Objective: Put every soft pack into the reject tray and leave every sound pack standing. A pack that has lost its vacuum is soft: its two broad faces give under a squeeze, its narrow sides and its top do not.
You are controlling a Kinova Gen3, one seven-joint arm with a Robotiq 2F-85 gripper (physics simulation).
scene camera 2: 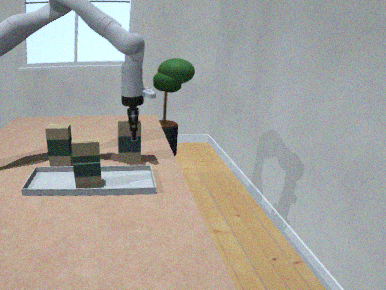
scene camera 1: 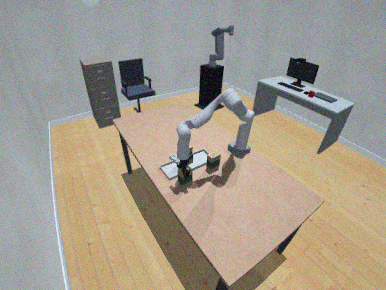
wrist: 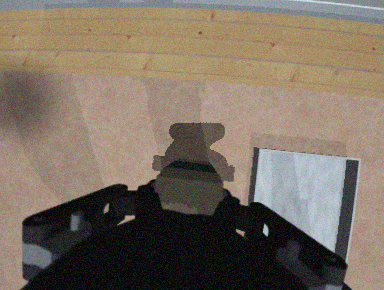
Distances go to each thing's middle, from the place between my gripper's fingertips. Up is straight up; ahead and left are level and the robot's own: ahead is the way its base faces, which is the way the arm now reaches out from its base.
My gripper is now 180 mm past the reject tray [scene camera 2: 131, 179], 140 mm to the left of it and 80 mm above it.
